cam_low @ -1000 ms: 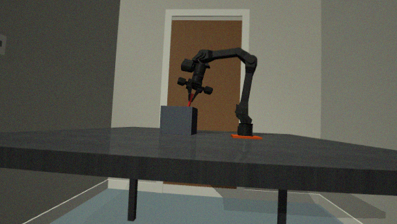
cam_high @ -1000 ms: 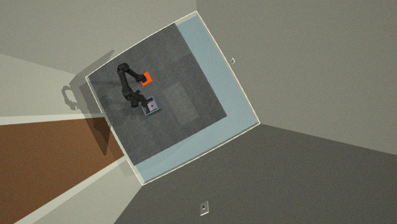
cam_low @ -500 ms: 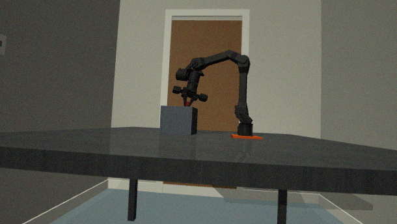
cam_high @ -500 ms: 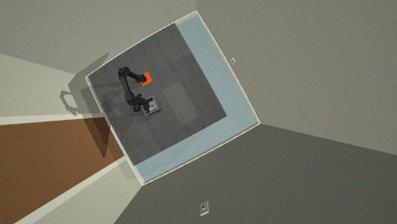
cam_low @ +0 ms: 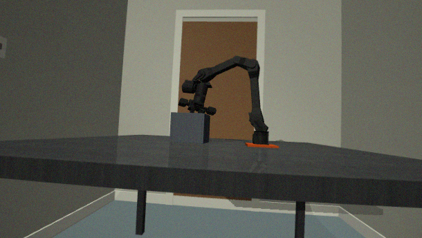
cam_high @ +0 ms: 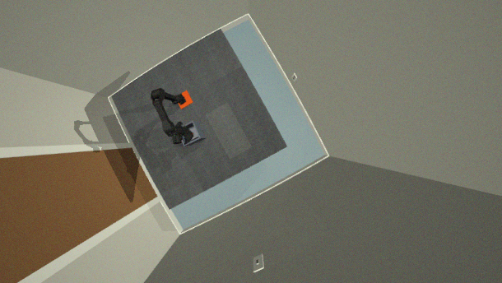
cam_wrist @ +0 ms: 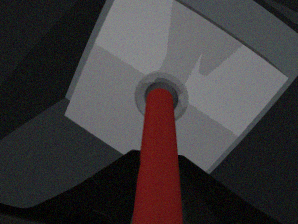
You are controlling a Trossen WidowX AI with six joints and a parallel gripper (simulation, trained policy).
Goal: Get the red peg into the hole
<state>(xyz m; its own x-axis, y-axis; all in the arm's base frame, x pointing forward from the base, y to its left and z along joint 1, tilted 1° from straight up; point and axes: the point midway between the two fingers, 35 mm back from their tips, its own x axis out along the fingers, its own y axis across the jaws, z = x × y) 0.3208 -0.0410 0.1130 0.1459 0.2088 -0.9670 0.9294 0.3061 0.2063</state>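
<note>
My gripper tip is 10 mm to the left of the red peg. Round my gripper tip: plate 50 mm below, 10 mm to the right, 10 mm ahead.
</note>
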